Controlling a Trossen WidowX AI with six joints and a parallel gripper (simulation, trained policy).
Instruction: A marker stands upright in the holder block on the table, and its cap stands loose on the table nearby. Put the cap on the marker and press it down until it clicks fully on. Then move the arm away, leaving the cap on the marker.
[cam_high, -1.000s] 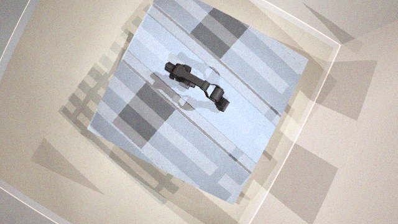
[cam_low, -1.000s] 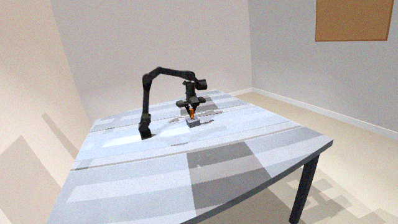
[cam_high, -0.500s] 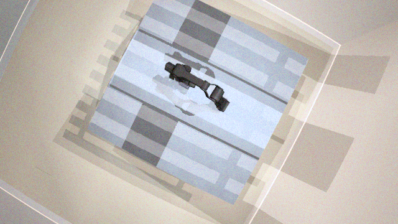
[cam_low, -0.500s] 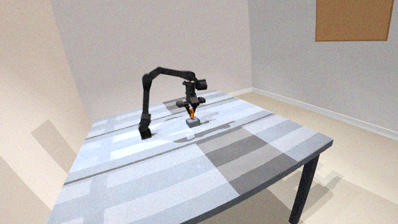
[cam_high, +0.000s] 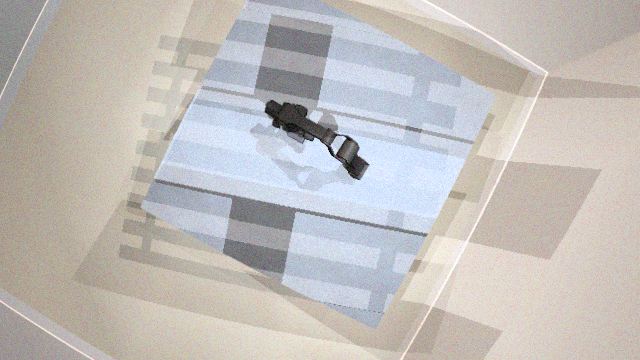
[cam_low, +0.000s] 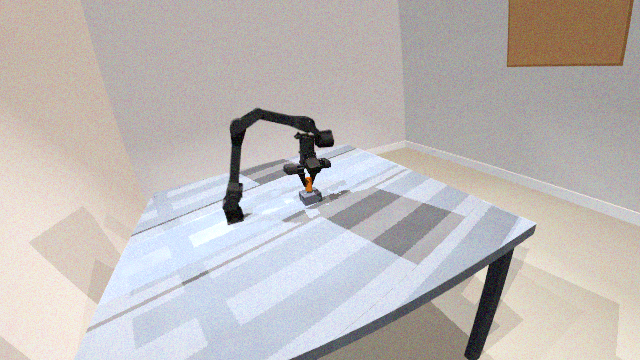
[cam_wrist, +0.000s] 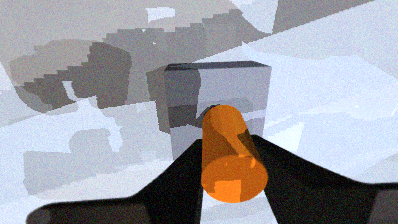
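The orange cap is 10 mm above my gripper tip. Also, from my gripper tip: holder block: 50 mm below.
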